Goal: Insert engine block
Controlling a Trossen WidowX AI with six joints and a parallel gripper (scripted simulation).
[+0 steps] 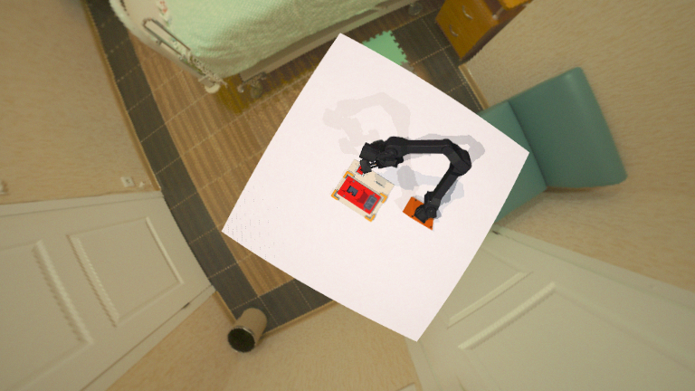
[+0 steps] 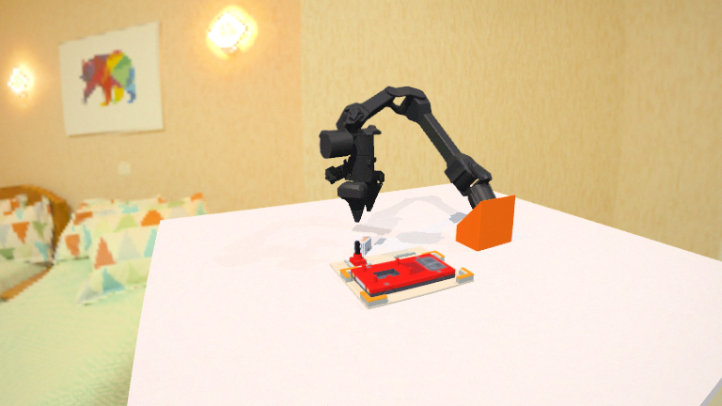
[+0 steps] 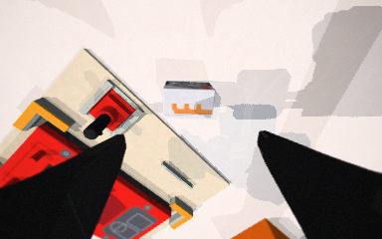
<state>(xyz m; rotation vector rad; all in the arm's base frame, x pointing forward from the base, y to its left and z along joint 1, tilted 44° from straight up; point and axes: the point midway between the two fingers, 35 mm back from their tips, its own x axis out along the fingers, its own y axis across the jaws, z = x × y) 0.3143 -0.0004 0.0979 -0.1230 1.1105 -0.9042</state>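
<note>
Right now the grey engine block is 8 cm below my gripper tip.
</note>
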